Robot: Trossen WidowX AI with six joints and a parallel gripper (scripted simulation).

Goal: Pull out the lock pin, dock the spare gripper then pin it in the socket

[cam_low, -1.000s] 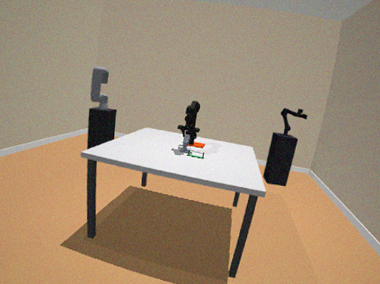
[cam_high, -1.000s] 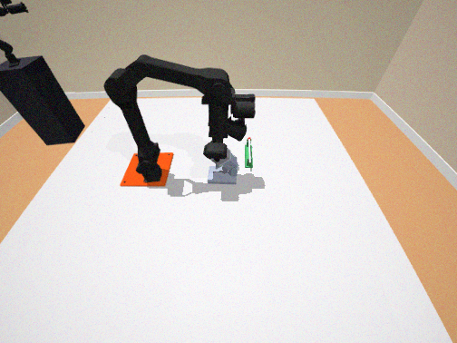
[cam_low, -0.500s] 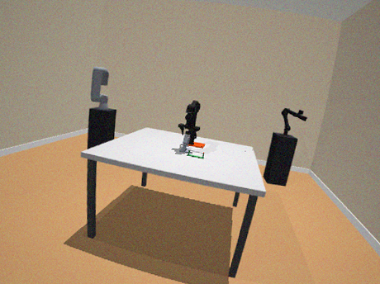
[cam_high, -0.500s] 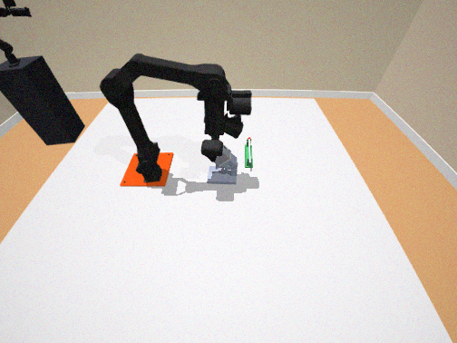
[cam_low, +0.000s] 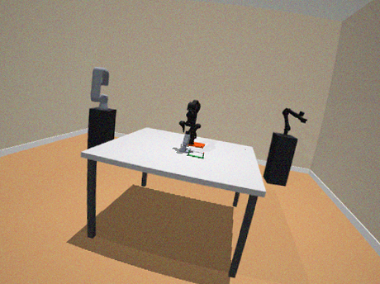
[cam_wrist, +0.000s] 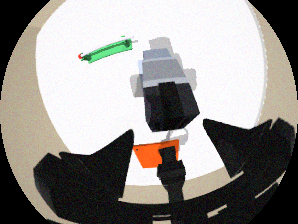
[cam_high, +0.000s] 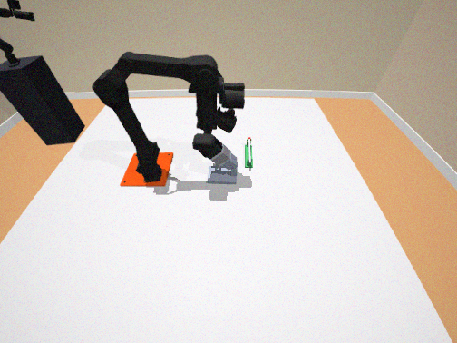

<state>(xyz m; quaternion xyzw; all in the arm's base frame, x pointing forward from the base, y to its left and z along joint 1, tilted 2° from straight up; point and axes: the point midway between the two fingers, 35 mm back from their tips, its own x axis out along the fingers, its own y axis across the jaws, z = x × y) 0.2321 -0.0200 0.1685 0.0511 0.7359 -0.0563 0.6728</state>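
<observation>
The spare gripper is 4 cm ahead of my gripper tip, 3 cm below it and 1 cm to the right of it. The rest, counted from my gripper tip: grey mount 10 cm below, 7 cm ahead, 1 cm to the right; green pin cradle 17 cm ahead, 13 cm below, 9 cm to the left.
</observation>
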